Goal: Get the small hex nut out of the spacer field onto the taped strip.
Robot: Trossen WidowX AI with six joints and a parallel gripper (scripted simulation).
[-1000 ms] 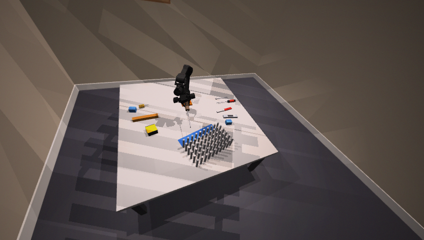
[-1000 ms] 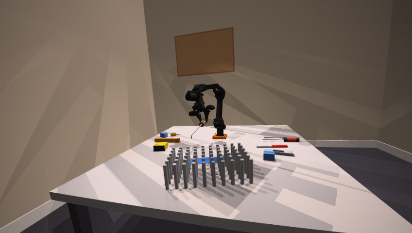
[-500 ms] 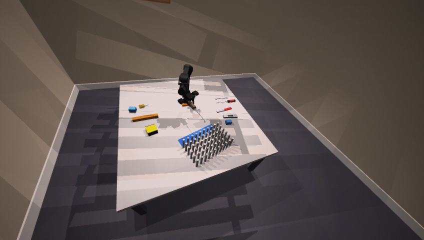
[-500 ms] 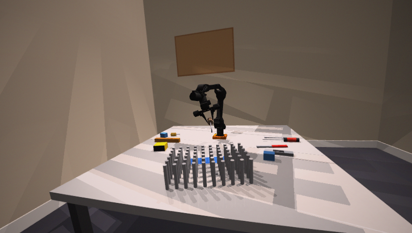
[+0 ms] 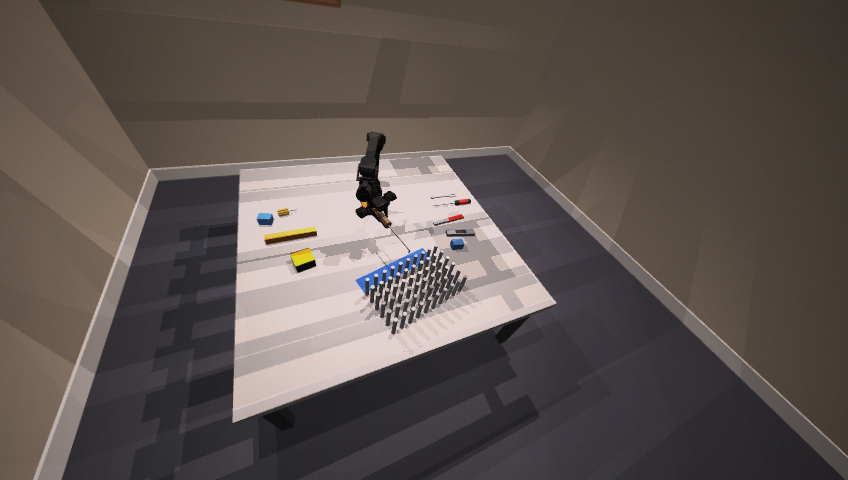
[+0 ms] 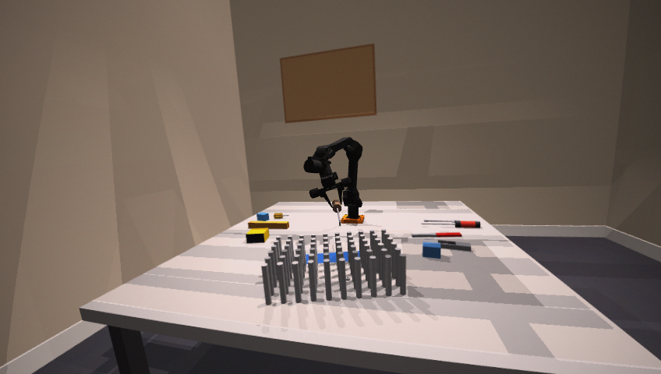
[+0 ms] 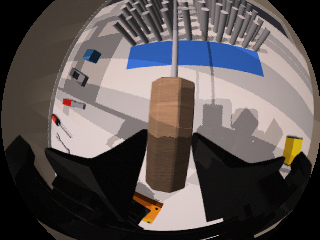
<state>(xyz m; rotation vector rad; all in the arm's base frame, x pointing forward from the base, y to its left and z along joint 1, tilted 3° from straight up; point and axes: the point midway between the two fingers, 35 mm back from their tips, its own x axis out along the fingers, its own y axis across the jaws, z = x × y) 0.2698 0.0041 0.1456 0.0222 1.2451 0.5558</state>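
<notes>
My gripper tip is 180 mm short of the blue taped strip, 150 mm above it and 50 mm to the right of it. Also, from my gripper tip: black block 350 mm to the right, 120 mm below, 110 mm ahead; then red-handled tool 390 mm to the left, 140 mm below, 130 mm behind; then wooden-handled tool 100 mm ahead, 40 mm to the left.
</notes>
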